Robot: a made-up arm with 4 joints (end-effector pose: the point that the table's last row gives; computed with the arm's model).
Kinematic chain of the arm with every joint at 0, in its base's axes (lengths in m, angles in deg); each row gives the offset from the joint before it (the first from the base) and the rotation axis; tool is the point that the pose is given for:
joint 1: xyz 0 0 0.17 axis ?
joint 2: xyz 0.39 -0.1 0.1 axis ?
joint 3: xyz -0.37 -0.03 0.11 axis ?
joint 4: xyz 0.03 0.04 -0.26 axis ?
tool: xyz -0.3 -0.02 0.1
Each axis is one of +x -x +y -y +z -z.
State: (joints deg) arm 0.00 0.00 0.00 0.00
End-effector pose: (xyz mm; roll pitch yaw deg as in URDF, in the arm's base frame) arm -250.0 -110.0 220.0 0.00 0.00 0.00
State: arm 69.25 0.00 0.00 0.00
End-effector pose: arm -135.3 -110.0 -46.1 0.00 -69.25 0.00
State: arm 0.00 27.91 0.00 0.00
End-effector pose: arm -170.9 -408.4 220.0 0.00 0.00 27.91
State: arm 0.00 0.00 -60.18 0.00
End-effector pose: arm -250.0 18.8 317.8 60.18 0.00 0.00
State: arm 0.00 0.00 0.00 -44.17
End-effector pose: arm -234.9 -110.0 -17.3 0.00 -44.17 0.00
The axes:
joint 1: -y
joint 2: +z
joint 3: -x
joint 4: +y

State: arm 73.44 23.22 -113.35 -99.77
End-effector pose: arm -481.6 195.4 147.8 155.62 -4.65 -64.34
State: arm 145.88 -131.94 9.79 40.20
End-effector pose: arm -718.2 281.1 395.1 145.76 -11.21 -30.29
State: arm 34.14 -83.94 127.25 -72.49
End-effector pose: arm -380.1 374.9 524.2 -94.22 2.08 -12.66
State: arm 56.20 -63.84 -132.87 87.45
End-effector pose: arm -44.9 94.0 452.8 -17.07 -70.13 123.65
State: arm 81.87 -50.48 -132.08 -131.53
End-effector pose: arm -512.5 299.2 783.1 -94.63 65.91 22.76
